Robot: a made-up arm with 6 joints.
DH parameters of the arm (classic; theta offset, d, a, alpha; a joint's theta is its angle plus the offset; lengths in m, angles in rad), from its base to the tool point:
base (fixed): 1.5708 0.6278 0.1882 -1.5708
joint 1: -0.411 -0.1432 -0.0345 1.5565
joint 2: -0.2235 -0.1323 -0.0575 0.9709
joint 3: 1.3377 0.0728 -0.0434 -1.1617
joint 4: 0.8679 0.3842 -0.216 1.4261
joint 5: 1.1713 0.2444 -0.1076 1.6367
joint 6: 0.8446 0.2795 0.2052 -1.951
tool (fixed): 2.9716 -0.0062 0 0
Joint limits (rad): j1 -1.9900..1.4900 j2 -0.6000..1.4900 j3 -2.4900..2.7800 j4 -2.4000..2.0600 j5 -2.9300..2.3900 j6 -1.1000..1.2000
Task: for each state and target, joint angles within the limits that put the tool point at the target. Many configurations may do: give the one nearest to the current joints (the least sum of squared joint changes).
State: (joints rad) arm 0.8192 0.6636 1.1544 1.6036 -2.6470 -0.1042
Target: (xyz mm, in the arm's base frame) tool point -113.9 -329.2 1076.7
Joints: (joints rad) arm 0.9340 -0.0140 0.7879 1.8707 -2.5628 -0.0221
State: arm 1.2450 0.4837 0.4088 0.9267 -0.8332 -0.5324
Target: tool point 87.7 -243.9 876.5
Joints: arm 1.0710 0.2048 0.5994 1.2375 -0.3640 -0.3683
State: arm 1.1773 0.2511 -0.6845 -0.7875 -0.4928 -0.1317
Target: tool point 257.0 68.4 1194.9
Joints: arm 1.1850 -0.4371 -0.5213 -1.0736 0.2195 -0.2676
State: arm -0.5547 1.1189 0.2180 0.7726 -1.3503 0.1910
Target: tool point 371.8 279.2 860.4
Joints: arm 0.0510 1.0639 0.1681 0.0476 -1.3780 -0.6123
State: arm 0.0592 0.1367 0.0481 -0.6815 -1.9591 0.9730
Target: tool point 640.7 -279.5 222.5
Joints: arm -0.1025 -0.3284 -0.1418 -0.8220 -1.6002 0.6557
